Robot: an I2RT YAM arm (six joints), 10 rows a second.
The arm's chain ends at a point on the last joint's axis. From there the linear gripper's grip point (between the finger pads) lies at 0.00 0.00 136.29 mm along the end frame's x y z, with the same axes.
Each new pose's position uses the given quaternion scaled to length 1; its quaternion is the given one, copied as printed.
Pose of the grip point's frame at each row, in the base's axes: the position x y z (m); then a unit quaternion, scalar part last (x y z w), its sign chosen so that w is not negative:
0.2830 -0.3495 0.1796 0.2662 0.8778 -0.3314 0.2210
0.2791 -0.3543 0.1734 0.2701 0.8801 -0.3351 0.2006
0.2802 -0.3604 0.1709 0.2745 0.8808 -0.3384 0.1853
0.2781 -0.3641 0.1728 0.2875 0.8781 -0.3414 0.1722
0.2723 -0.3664 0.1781 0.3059 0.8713 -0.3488 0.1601
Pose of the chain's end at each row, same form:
0.2542 -0.2542 0.2726 0.2662 0.8778 -0.3314 0.2210
0.2556 -0.2591 0.2681 0.2701 0.8801 -0.3351 0.2006
0.2610 -0.2653 0.2666 0.2745 0.8808 -0.3384 0.1853
0.2636 -0.2689 0.2692 0.2875 0.8781 -0.3414 0.1722
0.2634 -0.2702 0.2742 0.3059 0.8713 -0.3488 0.1601

